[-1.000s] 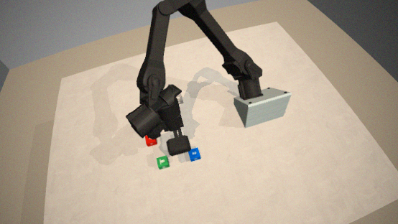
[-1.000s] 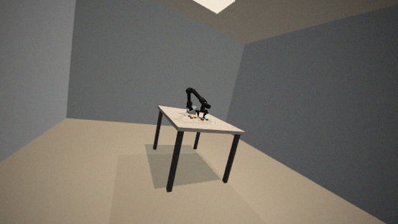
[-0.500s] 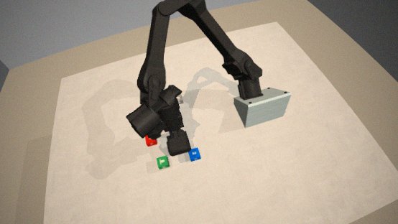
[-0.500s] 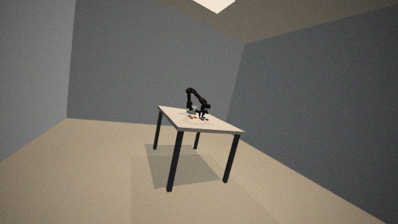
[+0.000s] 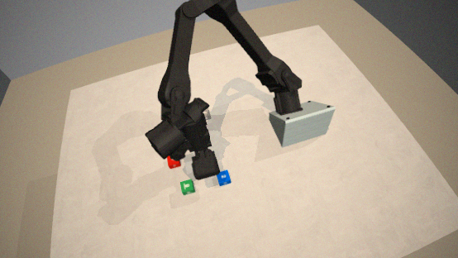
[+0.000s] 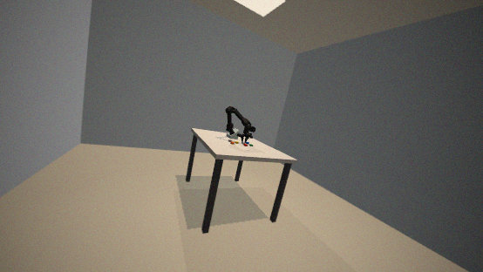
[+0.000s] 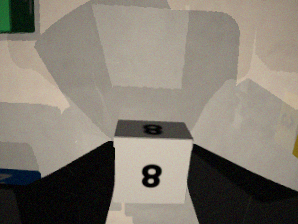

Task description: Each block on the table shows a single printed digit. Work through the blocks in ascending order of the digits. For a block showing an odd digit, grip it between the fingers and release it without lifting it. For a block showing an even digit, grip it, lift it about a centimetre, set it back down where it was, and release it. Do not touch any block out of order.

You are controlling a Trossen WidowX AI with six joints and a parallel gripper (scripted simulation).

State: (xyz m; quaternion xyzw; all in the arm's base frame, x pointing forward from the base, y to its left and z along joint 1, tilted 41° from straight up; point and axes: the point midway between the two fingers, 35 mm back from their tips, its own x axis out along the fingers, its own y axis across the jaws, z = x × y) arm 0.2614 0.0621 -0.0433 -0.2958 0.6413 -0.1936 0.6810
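Now: the white block right at my gripper tip. Also, from my gripper tip: blue block: 40 mm behind, 70 mm to the left; green block: 60 mm ahead, 80 mm to the left; red block: 90 mm ahead, 10 mm to the right.
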